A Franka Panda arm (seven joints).
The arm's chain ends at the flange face. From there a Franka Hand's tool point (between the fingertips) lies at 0.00 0.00 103.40 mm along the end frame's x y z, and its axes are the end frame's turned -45 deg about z.
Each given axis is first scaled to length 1.
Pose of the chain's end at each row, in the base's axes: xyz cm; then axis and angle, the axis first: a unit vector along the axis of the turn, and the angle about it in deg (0 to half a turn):
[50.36, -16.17, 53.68, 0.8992, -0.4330, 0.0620, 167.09]
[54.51, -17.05, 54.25, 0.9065, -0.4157, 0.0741, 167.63]
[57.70, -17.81, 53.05, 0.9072, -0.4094, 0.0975, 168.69]
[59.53, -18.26, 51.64, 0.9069, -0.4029, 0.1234, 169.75]
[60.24, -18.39, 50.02, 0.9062, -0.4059, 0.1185, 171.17]
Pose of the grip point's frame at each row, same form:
[50.50, -18.80, 43.68, 0.9983, -0.0560, 0.0140, 165.36]
[54.96, -19.69, 44.26, 0.9989, -0.0372, 0.0271, 165.32]
[58.68, -20.47, 43.11, 0.9981, -0.0312, 0.0524, 165.27]
[61.08, -20.95, 41.78, 0.9965, -0.0253, 0.0800, 165.11]
[61.80, -20.82, 40.09, 0.9964, -0.0283, 0.0802, 166.64]

